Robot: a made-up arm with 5 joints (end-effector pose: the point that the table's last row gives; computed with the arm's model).
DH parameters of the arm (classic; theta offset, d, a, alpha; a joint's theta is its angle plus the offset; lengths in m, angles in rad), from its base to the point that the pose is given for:
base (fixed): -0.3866 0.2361 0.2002 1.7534
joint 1: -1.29 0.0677 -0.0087 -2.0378
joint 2: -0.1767 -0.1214 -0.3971 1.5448
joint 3: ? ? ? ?
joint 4: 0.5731 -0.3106 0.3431 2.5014
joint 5: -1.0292 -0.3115 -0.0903 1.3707
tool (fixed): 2.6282 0.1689 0 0
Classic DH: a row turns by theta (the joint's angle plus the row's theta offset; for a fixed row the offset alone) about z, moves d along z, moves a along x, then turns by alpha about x.
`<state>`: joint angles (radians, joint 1 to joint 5).
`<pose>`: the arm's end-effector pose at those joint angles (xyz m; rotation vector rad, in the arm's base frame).
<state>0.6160 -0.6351 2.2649 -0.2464 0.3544</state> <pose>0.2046 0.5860 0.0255 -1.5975 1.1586 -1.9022</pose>
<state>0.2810 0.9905 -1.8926 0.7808 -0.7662</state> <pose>-0.2733 -0.0615 0.6409 1.1506 1.9904 -0.8942</pose>
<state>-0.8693 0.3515 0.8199 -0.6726 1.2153</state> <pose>0.5440 0.2230 0.6823 -0.0891 2.2336 1.9835</pose>
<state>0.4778 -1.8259 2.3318 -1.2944 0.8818</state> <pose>0.6219 0.3575 -0.3297 -1.7428 1.1023 -1.4144</pose>
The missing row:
joint 3: 0.9218 -0.2456 0.0354 -1.3741
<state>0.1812 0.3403 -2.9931 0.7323 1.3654</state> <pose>-0.0323 0.4656 0.7039 -0.9257 -0.1224 -1.4250</pose>
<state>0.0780 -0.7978 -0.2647 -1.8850 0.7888</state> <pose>0.1464 -0.0601 0.0949 1.4185 2.3364 -0.3147</pose>
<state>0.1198 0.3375 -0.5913 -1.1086 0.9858</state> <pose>-0.0111 0.2626 0.1966 -0.2772 -2.3995 -1.1259</pose>
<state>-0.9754 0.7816 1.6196 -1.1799 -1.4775</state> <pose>0.5266 -0.6078 0.5046 2.2019 -0.5933 -1.9054</pose>
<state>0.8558 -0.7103 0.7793 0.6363 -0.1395</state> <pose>0.2851 0.3422 -0.1177 0.7930 -1.5210 0.8637</pose>
